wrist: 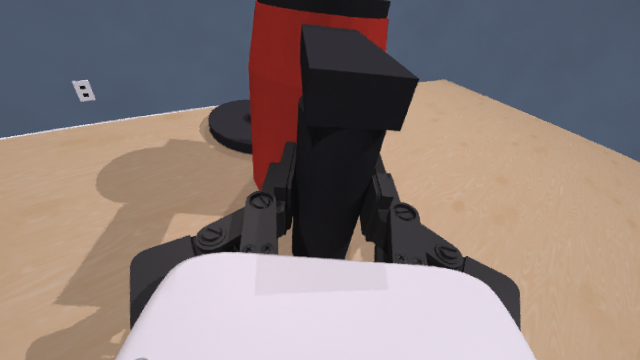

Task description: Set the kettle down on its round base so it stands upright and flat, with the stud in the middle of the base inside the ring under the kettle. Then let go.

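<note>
The red kettle (275,80) with a black rim shows in the upper middle of the wrist view, close to upright, its black handle (332,185) toward me. My gripper (329,166) is shut on the handle, one finger on each side. The round black base (229,125) lies flat on the table behind the kettle and to its left; the kettle's body covers its right part. A bit of the stud (247,118) shows at the kettle's left edge. The kettle's underside and the ring under it are hidden.
The wooden table (500,210) stretches to both sides. A blue-grey wall (150,50) with a white outlet (84,90) stands behind. The kettle's and gripper's shadows fall on the table at the left.
</note>
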